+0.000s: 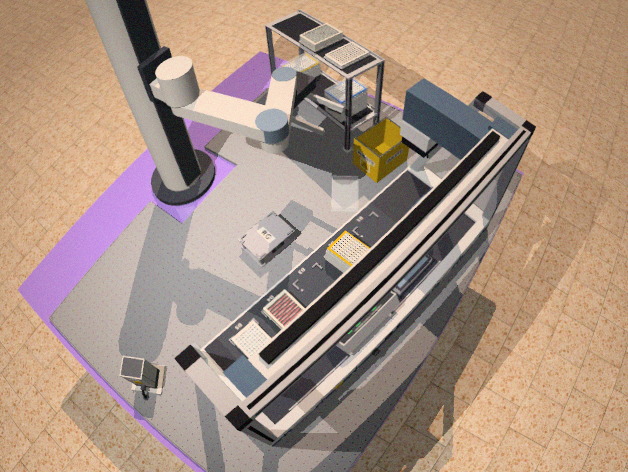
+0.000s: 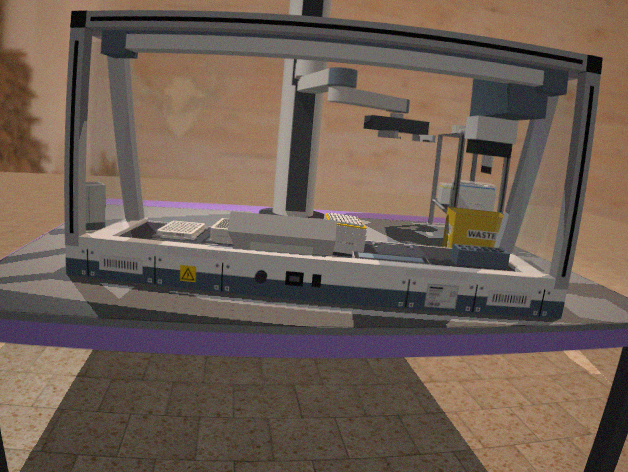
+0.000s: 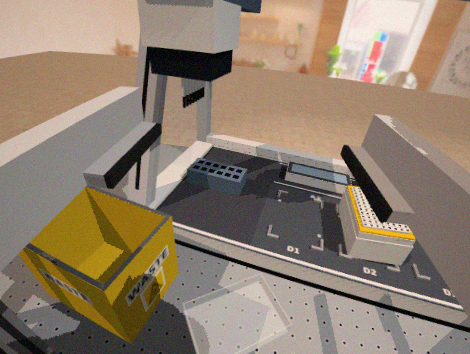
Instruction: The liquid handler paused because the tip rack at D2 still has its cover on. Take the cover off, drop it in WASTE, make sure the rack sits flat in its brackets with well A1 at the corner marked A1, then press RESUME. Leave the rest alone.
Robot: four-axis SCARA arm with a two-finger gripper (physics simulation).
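Places are measured from the arm's base along level axes (x ahead, y left, z up), in metres.
Pixels of known places: gripper, fingertip midpoint: (image 1: 333, 120) (image 2: 415, 136) (image 3: 253, 121); arm's base, origin of the base link: (image 1: 183, 177).
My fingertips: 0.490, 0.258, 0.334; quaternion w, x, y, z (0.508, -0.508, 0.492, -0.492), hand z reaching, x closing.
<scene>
Ahead of a thing's pixels: the offset from my fingertips to its top centre, as dx, dy, dz. "spot": to the spot under its first point.
The tip rack {+0.218, -0.231, -0.199} (image 1: 348, 249) (image 2: 350, 236) (image 3: 375, 245) with a yellow rim stands at D2, its white tips bare on top. It looks upright; exact seating and the A1 mark cannot be made out. A clear, box-like cover {+0.052, -0.012, -0.296} (image 1: 344, 193) (image 3: 237, 317) lies on the bench outside the yellow WASTE bin {+0.075, +0.184, -0.186} (image 1: 373, 170) (image 2: 456, 225) (image 3: 117, 310). I cannot tell whether anything clear lies inside the bin. A screen (image 1: 415, 274) (image 3: 320, 173) is on the deck's far side; no RESUME lettering is readable. My gripper (image 1: 319, 114) (image 2: 406, 137) (image 3: 253, 121) is open and empty, high above the bench.
The handler's gantry beam (image 1: 378, 248) (image 2: 335, 50) spans the deck. Its pipetting head (image 2: 489, 132) (image 3: 187, 30) hangs near the bin. A blue block (image 2: 479, 256) (image 3: 217, 177) sits beyond D1. A two-level shelf {spot: -0.047, +0.160, -0.141} (image 1: 348, 116), an RG box {-0.049, -0.297, -0.265} (image 1: 266, 238) and plates {+0.172, -0.473, -0.237} (image 1: 284, 308) {+0.149, -0.595, -0.255} (image 1: 252, 339) also stand around.
</scene>
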